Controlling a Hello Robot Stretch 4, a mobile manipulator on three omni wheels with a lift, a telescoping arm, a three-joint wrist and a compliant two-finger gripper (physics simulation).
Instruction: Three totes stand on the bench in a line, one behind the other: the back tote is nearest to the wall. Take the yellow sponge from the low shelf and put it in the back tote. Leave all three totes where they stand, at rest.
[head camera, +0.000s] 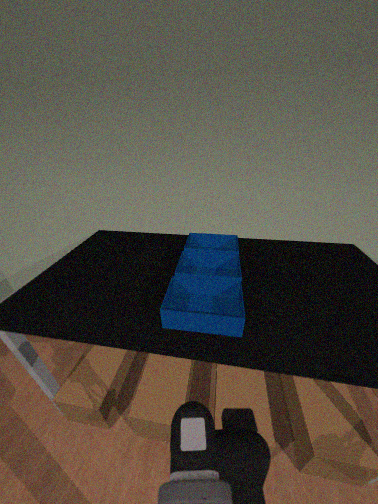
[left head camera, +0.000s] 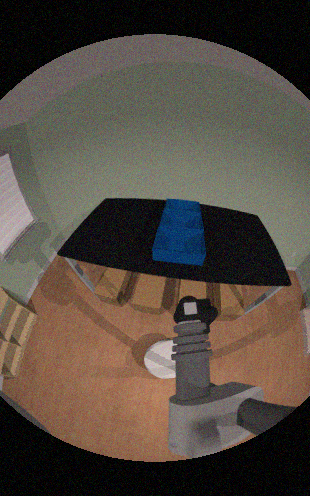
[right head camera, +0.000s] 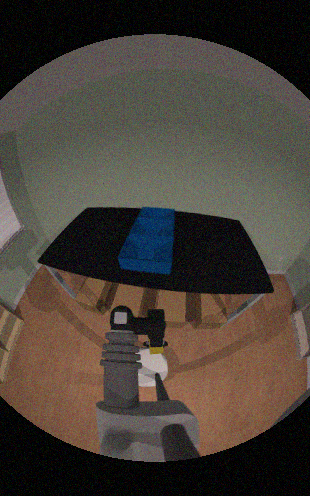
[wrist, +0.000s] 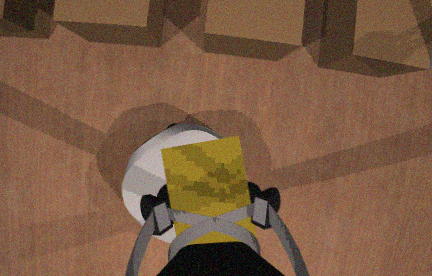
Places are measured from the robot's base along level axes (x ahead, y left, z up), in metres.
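Pixels of known places: gripper, fingertip midpoint: (wrist: 210, 198); robot's base at its link origin: (left head camera: 165, 357) (right head camera: 145, 366).
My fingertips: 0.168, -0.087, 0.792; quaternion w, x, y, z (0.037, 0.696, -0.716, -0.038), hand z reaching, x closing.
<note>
Ahead of a thing's pixels: the offset from my fingertips to its top centre, as dx, dy, dz. Level surfaces: height alone.
The yellow sponge {+0.004, +0.001, +0.053} (right head camera: 156, 350) (wrist: 207, 175) is held between the two fingertips of my gripper (right head camera: 156, 344) (wrist: 210, 198), which is shut on it. The gripper points down in front of the bench's front edge, over the white round base. In the head view the wrist hides the gripper and sponge. On the black bench {dz +0.094} (head camera: 305, 310) (left head camera: 240, 250) (right head camera: 215, 260) stand three blue totes in a line: the front tote {+0.508, +0.028, +0.194} (head camera: 202, 322) (left head camera: 178, 256) (right head camera: 145, 265), the middle tote {+0.727, -0.016, +0.194} (head camera: 210, 262) (left head camera: 182, 220) (right head camera: 152, 230) and the back tote {+0.951, -0.059, +0.194} (head camera: 213, 241) (left head camera: 183, 205) (right head camera: 158, 213). The bottoms of their insides are hidden.
Brown boxes (wrist: 100, 10) (wrist: 255, 20) stand under the bench. The white round base (left head camera: 159, 362) (right head camera: 155, 369) (wrist: 142, 175) is below the gripper. A wooden shelf unit (left head camera: 31, 320) stands at the far left. A green wall (head camera: 190, 150) rises behind the bench.
</note>
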